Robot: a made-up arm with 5 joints.
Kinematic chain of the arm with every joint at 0, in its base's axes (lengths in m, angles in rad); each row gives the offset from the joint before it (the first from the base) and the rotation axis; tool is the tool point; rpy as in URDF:
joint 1: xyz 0.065 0 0.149 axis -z
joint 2: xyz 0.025 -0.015 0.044 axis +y
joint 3: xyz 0.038 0 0.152 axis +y
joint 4: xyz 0.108 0 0.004 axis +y
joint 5: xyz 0.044 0.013 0 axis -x
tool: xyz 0 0 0 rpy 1.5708 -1.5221 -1.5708
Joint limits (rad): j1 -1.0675..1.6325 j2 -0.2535..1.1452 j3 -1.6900..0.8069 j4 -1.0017..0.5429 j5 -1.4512..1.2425
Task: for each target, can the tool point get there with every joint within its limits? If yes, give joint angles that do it. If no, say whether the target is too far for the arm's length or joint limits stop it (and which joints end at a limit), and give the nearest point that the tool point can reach.
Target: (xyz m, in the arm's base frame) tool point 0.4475 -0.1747 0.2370
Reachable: no: too far | nearest point 0.3660 -0.1375 0.2311 | short by 0.090 m
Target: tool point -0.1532 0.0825 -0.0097
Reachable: no: joint limits stop it (at a limit: joint 1, joint 2, joint 3, joint 4) | nearest point 0.1186 0.0932 0.0929 | short by 0.291 m
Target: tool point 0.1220 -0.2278 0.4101
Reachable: yes | joints 1.3171 0.3511 -0.8303 -0.4063 0.0947
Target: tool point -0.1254 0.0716 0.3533
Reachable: no: joint limits stop it (at a limit: joint 2, joint 3, joint 4) | nearest point 0.0064 0.0220 0.4574 | short by 0.175 m
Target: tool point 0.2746 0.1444 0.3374
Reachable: yes | joints -0.6111 0.3109 -0.1921 -0.5942 0.4892
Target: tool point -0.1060 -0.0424 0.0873
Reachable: no: joint limits stop it (at a limit: joint 1, joint 2, joint 3, joint 4) | nearest point 0.0564 -0.1072 0.0929 | short by 0.175 m
